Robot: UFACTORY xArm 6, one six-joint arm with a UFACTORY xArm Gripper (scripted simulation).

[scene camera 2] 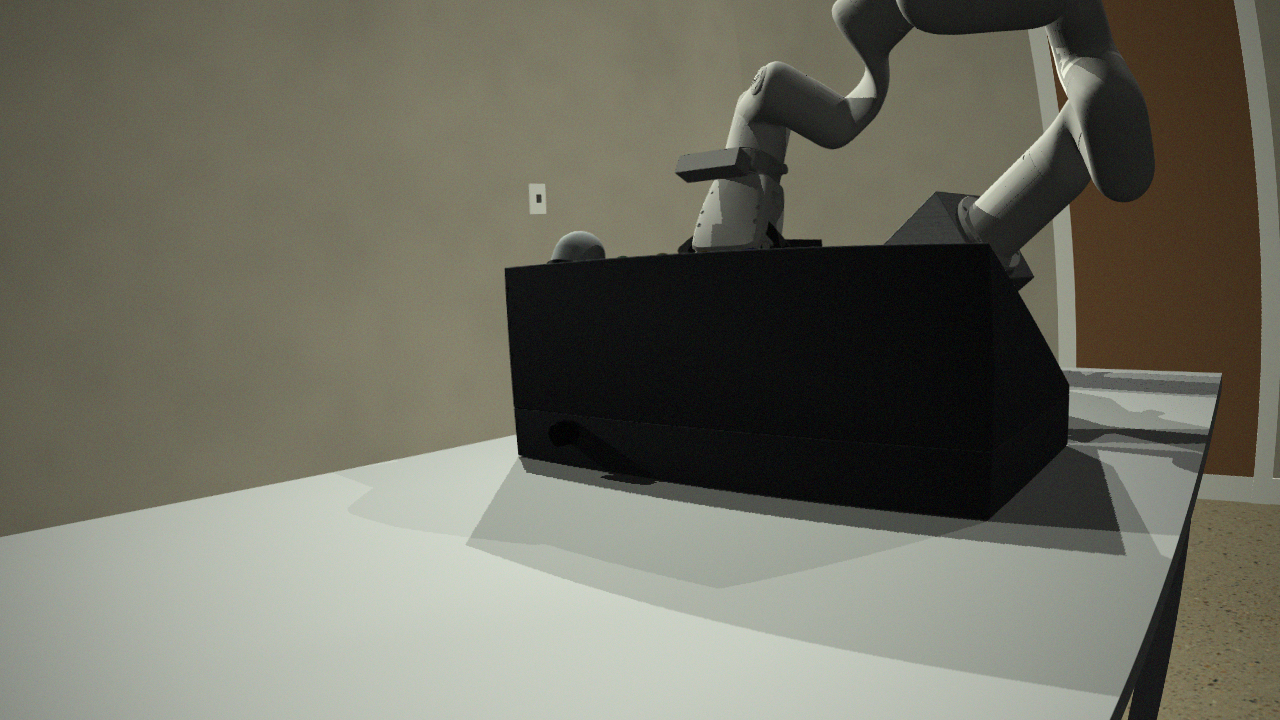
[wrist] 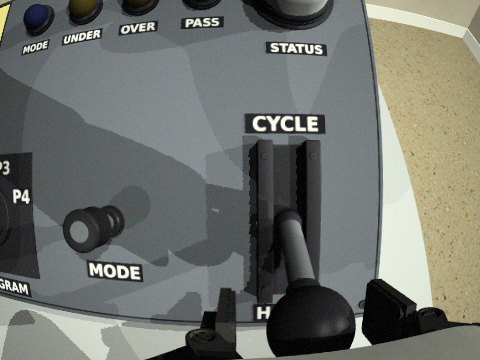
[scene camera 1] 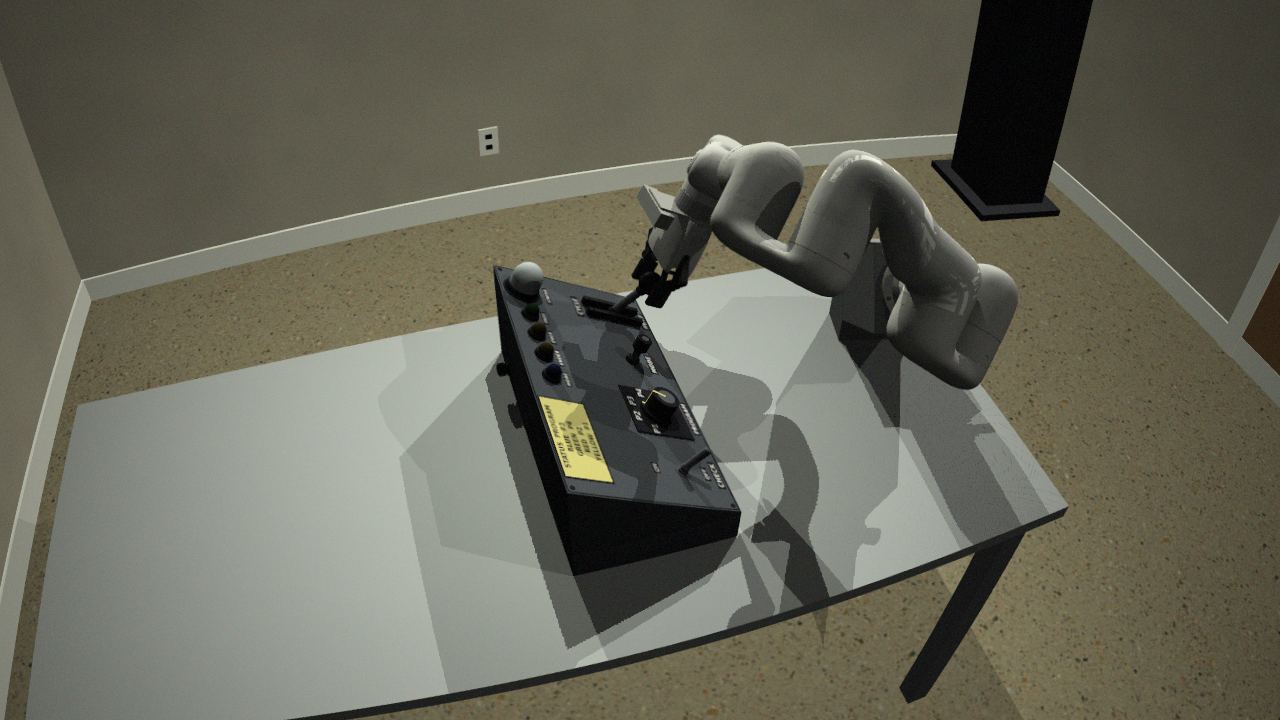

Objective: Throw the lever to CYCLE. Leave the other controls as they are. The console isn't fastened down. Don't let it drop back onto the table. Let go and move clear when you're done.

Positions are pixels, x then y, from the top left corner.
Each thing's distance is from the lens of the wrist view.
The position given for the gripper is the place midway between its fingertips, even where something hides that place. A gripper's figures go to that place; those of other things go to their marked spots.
gripper (wrist: 302, 312): 16 cm
dark console (wrist: 154, 119): 21 cm
